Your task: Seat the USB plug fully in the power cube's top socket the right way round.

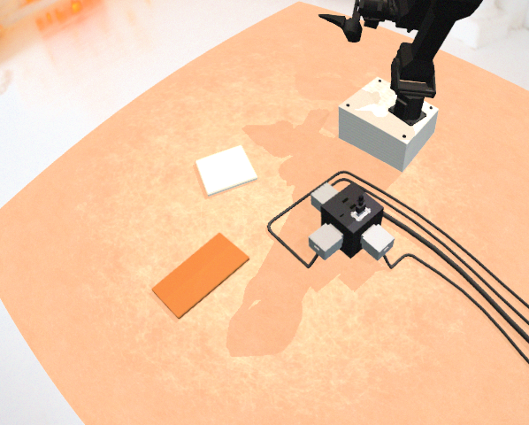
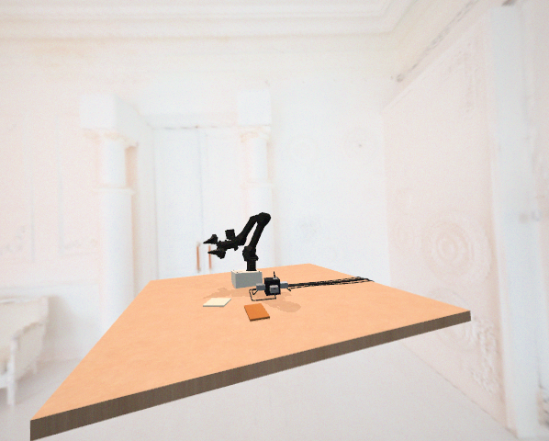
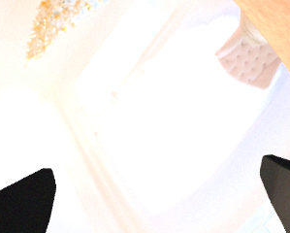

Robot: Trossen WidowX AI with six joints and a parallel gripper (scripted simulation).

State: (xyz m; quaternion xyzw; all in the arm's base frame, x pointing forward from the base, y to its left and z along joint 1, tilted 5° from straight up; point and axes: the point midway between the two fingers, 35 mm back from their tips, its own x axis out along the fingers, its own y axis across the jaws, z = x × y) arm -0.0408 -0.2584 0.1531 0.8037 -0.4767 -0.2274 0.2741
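Right now my gripper tip is 300 mm short of the USB plug, 380 mm to the right of it and 150 mm above it. Also, from my gripper tip: USB socket 310 mm ahead, 390 mm to the left, 170 mm below; then orange pad 550 mm ahead, 260 mm to the left, 230 mm below; then white pad 380 mm ahead, 90 mm to the left, 230 mm below.
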